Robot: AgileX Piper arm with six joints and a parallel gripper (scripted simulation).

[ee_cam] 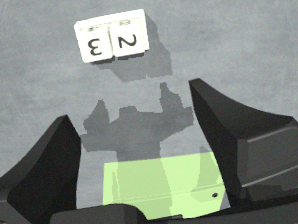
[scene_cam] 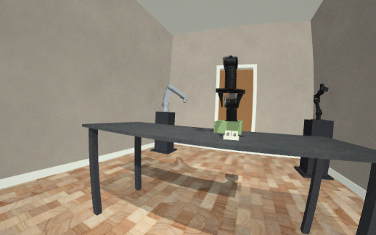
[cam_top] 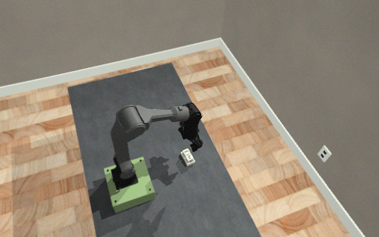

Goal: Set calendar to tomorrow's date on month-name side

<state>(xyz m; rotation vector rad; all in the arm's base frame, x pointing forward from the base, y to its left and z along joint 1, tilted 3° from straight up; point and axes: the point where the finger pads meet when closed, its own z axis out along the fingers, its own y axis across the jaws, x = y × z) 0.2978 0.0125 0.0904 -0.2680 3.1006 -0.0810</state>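
Right now my hand is 140 mm above the white digit cube. The rest, counted from my hand: calendar tray: 150 mm below, 20 mm to the left.
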